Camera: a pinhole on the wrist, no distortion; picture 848 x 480 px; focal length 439.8 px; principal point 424.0 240.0 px. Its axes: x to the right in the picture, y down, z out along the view. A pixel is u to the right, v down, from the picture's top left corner.
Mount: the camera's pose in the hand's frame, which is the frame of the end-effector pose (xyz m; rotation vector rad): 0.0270 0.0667 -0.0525 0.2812 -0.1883 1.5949
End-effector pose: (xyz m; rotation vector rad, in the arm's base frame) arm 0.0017 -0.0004 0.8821 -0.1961 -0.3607 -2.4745
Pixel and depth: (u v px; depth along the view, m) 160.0 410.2 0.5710
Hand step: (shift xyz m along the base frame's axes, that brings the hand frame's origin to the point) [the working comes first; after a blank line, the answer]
In the camera's frame: -0.3428 0.2210 0.5710

-0.1251 0.5414 0.2588
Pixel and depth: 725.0 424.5 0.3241
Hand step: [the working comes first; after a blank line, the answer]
In the camera's frame: 0.2218 0.1360 0.3241

0.2002 0.0160 0.3294
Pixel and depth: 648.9 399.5 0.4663
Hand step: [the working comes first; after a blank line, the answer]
In the camera's frame: 0.2385 0.1691 0.4663

0.2111 0.0937 0.4537
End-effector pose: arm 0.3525 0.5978 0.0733 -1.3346 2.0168 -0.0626
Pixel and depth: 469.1 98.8 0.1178
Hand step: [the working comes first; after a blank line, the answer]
In the camera's frame: 0.0121 -0.0378 0.1178

-0.0161 -0.0177 -0.1022
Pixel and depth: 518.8 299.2 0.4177
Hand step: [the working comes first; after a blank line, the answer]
In the camera's frame: 0.0900 0.0562 0.4177

0.1952 0.1402 -0.2900
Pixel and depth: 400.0 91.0 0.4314
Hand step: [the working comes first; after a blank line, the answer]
In the camera's frame: -0.0235 -0.1462 0.4314

0.2140 -0.0874 -0.3336
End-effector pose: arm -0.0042 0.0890 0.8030 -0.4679 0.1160 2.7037
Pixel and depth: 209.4 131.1 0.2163
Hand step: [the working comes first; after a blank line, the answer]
In the camera's frame: -0.1055 -0.0536 0.2163

-0.0837 0.1401 0.0787
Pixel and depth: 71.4 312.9 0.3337
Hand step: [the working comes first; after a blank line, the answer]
In the camera's frame: -0.2675 0.0553 0.3337

0.0548 0.2934 0.1746
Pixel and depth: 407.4 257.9 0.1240
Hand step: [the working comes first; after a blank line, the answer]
In the camera's frame: -0.0047 0.0050 0.1240

-0.0559 -0.0034 0.0511
